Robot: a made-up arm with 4 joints. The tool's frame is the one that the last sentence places.
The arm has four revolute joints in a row. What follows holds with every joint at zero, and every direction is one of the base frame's.
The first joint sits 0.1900 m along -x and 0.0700 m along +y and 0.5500 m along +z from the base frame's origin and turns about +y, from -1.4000 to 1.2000 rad.
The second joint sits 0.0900 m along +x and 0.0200 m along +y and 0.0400 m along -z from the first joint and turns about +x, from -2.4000 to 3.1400 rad.
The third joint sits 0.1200 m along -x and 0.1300 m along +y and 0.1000 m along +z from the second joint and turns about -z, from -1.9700 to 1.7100 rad.
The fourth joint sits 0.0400 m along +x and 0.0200 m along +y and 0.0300 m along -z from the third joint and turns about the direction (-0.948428, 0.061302, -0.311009), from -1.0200 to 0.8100 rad.
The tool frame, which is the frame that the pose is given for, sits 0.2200 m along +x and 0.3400 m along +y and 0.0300 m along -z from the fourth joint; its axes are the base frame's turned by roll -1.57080, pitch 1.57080 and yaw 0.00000 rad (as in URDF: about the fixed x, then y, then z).
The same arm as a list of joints. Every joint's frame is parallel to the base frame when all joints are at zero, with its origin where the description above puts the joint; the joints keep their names.
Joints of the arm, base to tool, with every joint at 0 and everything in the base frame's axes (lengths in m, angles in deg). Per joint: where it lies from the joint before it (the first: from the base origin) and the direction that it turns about. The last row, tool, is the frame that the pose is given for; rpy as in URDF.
joint 1: axis 0 1 0 origin -0.1900 0.0700 0.5500
joint 2: axis 1 0 0 origin 0.0900 0.0200 -0.0400
joint 3: axis 0 0 -1 origin -0.1200 0.1300 0.1000
joint 4: axis -0.948428 0.061302 -0.311009 origin 0.0400 0.0200 -0.0300
tool: origin 0.2200 0.3400 -0.0300 rpy -90.00 90.00 0.00
Joint limits (deg, base to tool): -80.21..68.75 -137.51..179.91 -112.87..97.98 -58.44..46.41

